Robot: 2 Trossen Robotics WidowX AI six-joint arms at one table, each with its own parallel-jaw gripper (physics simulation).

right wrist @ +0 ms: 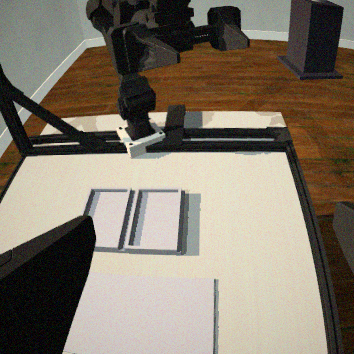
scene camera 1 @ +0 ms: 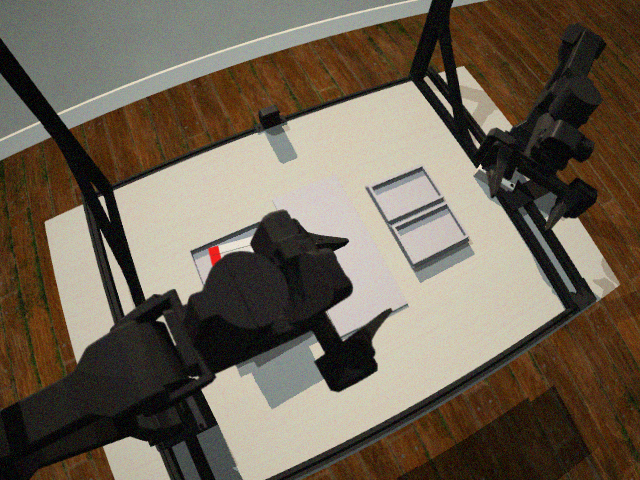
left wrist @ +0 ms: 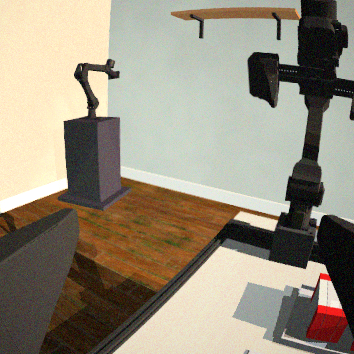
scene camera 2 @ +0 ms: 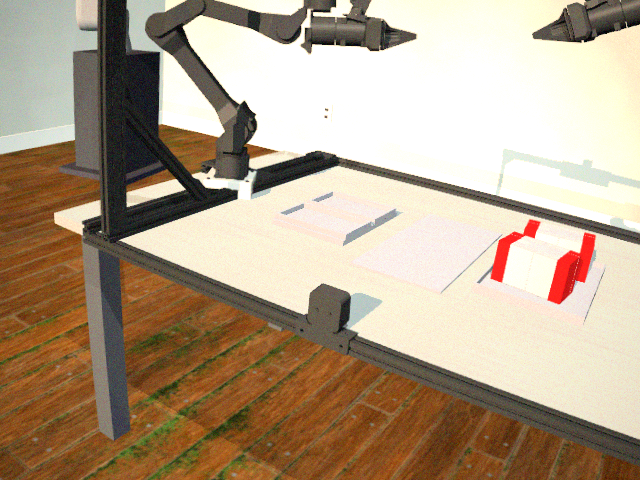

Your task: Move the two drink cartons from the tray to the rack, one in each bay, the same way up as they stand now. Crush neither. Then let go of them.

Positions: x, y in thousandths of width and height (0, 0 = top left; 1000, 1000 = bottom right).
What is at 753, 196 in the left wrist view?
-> My right gripper.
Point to a pale mat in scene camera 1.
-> At 505, 432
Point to a pale mat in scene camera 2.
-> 677, 526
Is my right gripper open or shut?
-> Open.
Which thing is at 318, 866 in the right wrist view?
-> A pale mat.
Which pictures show my left gripper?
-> The right wrist view, scene camera 1, the left wrist view and scene camera 2: all of them.
